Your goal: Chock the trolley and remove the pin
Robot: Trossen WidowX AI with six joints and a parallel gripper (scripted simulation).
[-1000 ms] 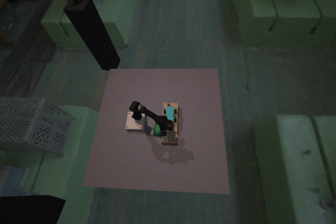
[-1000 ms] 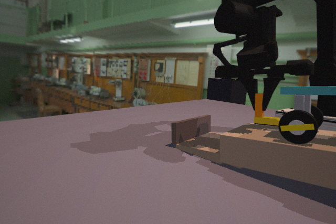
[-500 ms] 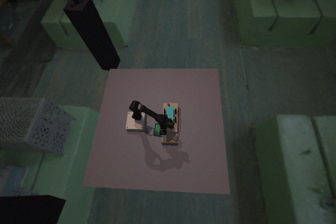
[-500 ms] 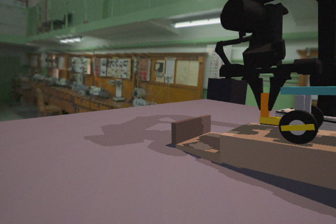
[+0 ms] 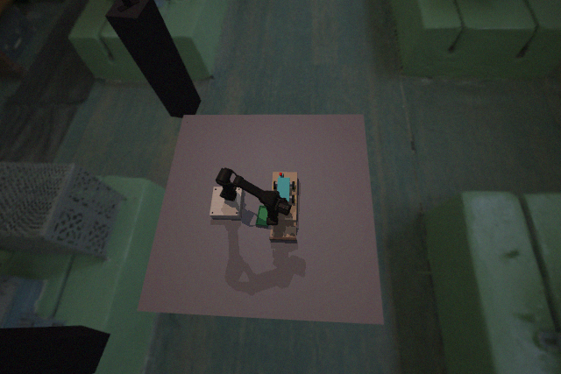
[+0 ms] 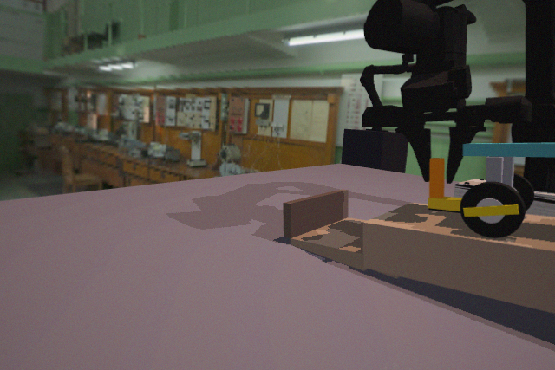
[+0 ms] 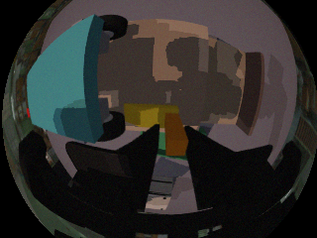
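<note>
The yellow chock lies 2 cm to the left of my gripper tip and 1 cm below it. From my gripper tip the other things lie so: dark end wall 7 cm ahead, 13 cm to the right, 6 cm below; trolley 3 cm ahead, 12 cm to the left, 2 cm above; tan ramp 3 cm ahead, 12 cm to the left, 5 cm below.
</note>
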